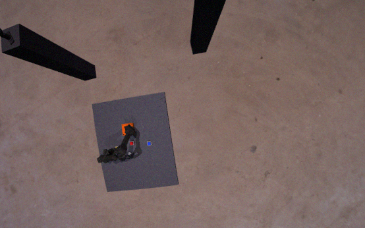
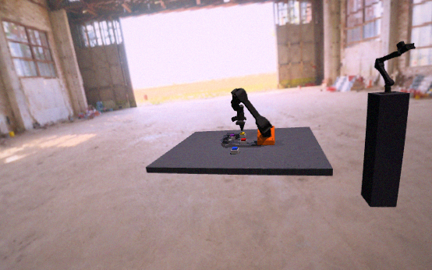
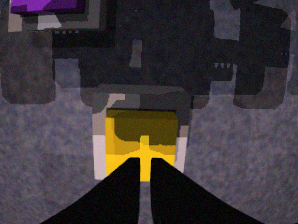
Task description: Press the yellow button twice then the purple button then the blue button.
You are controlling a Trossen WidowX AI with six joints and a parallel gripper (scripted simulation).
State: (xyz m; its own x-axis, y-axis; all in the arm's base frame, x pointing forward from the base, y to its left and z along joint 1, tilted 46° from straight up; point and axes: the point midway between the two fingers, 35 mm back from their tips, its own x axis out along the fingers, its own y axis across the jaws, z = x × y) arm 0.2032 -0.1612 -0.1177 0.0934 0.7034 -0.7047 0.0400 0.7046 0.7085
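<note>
Right now the yellow button is 2 cm below my gripper tip. From my gripper tip the other things lie so: purple button 8 cm ahead, 4 cm to the left, 2 cm below; red button 3 cm behind, 19 cm to the left, 2 cm below; blue button 1 cm ahead, 39 cm to the left, 2 cm below.
</note>
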